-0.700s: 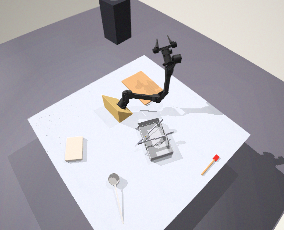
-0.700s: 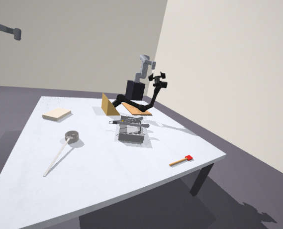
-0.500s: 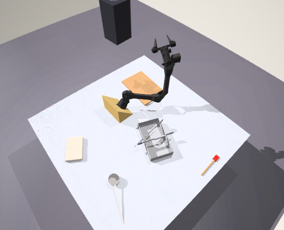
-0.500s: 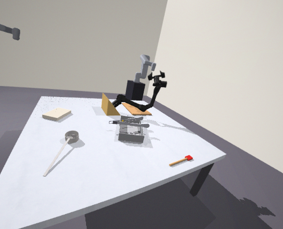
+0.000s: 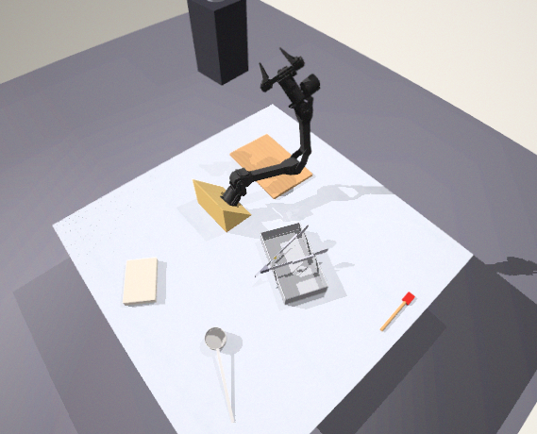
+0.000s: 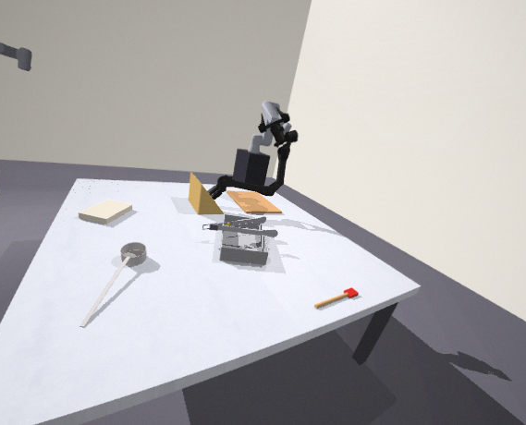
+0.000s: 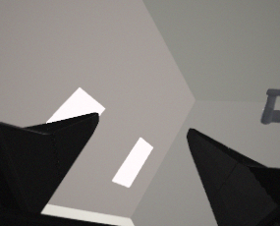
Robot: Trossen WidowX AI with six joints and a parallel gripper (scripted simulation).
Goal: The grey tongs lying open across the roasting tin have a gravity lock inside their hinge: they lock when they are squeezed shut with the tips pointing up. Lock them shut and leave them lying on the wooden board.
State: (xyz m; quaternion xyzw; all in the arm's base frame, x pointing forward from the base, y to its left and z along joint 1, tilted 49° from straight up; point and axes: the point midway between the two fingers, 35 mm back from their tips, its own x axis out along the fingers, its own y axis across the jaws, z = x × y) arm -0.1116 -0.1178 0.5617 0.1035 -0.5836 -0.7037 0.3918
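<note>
My gripper tip is 54 cm above the grey roasting tin, 47 cm short of it and 34 cm to the left of it. From my gripper tip the other things lie so: cream block 81 cm to the right, 55 cm below, 10 cm ahead; wooden board 56 cm below, 3 cm ahead, 1 cm to the right.
</note>
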